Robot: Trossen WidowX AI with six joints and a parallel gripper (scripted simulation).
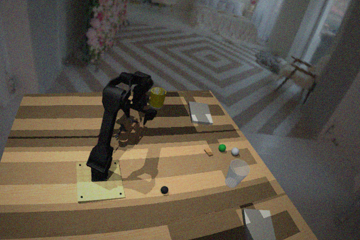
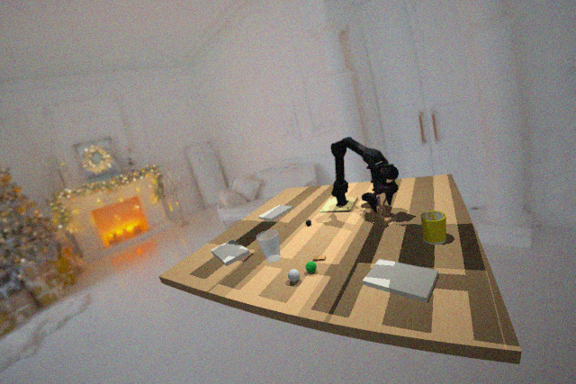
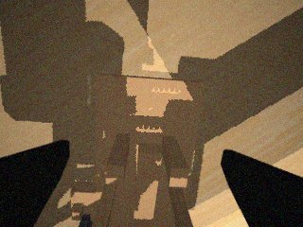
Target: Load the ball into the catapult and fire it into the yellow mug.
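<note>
The dark ball is 6 cm ahead of my gripper tip, 39 cm to the right of it and 5 cm below it. From my gripper tip the other things lie so: wooden catapult: 6 cm behind, 5 cm to the right, 1 cm below; small brown block: 35 cm ahead, 20 cm to the right, 6 cm below; yellow mug: 17 cm ahead, 22 cm to the left, 3 cm below.
</note>
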